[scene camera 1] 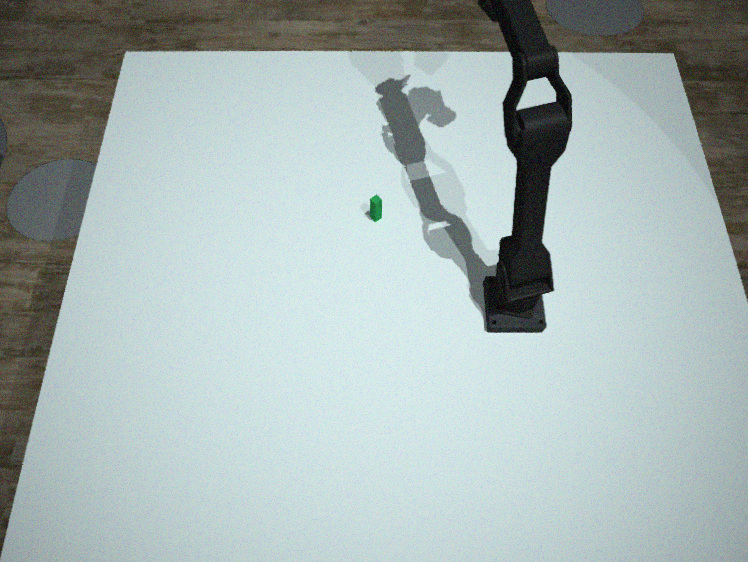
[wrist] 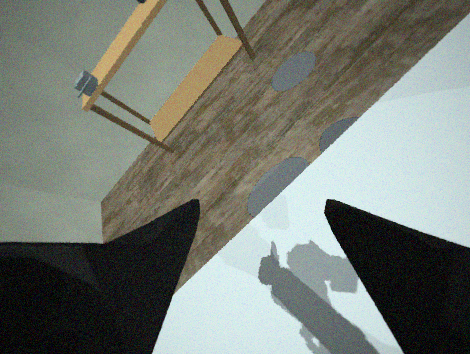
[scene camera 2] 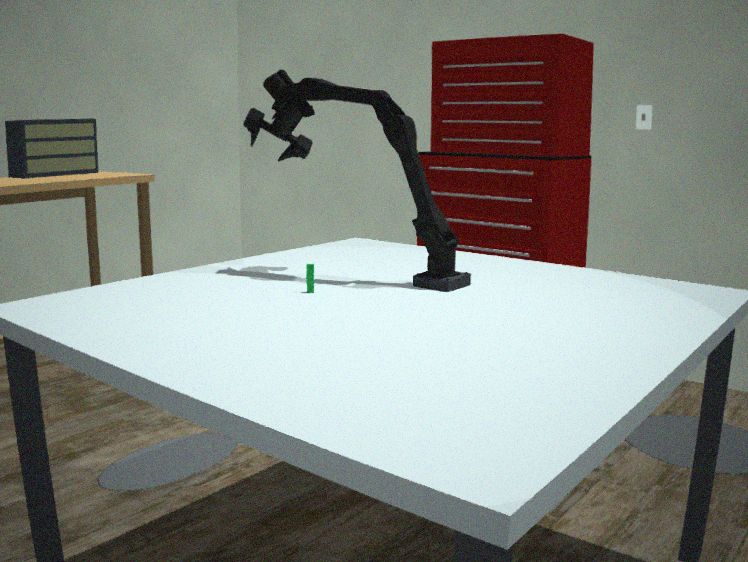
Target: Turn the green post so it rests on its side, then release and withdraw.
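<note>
The green post (scene camera 1: 376,208) (scene camera 2: 310,278) stands upright on the white table (scene camera 1: 241,392) (scene camera 2: 387,356) (wrist: 430,165), left of the arm's base in both scene views. My gripper (scene camera 2: 266,152) (wrist: 261,205) is open, its two black fingers wide apart with nothing between them. In scene camera 2 it hangs high above the table, tilted, up and to the left of the post. The gripper is out of the frame in scene camera 1. The post does not show in the wrist view.
The arm's base (scene camera 1: 515,319) (scene camera 2: 442,280) stands on the table to the right of the post. A red drawer cabinet (scene camera 2: 568,120) stands behind the table. A wooden bench (scene camera 2: 120,177) (wrist: 122,52) with a drawer box (scene camera 2: 60,147) on it is by the wall.
</note>
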